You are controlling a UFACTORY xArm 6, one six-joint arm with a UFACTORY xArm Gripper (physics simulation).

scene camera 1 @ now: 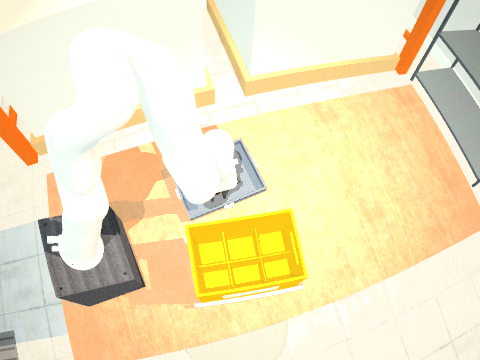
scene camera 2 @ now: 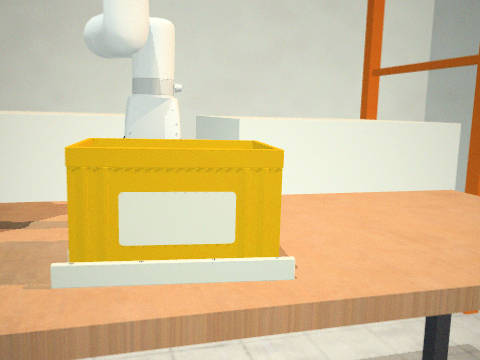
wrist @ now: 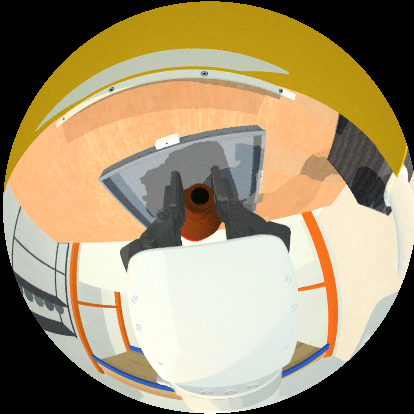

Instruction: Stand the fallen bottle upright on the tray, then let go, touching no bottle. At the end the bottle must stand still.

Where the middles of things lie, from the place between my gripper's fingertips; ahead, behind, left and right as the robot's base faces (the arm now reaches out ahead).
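My hand: 10 mm above the brown bottle (wrist: 200, 222), 80 mm to the right of it.
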